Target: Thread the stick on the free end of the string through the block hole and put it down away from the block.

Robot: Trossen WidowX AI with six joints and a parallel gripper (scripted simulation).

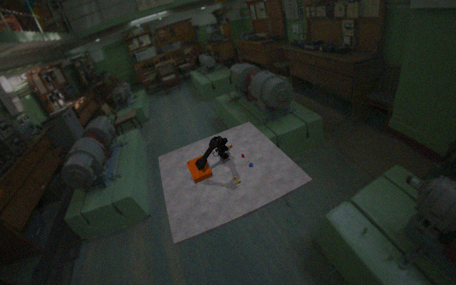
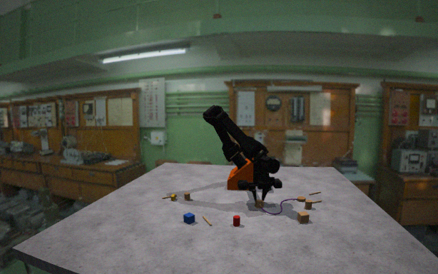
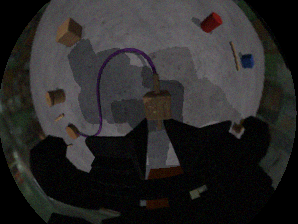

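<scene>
My gripper tip is 4 cm short of the thin wooden stick. Round my gripper tip: blue cube (16 cm ahead, 28 cm to the right); red cylinder (18 cm ahead, 11 cm to the right, 1 cm above); round wooden button (3 cm behind, 21 cm to the left, 1 cm below).
</scene>
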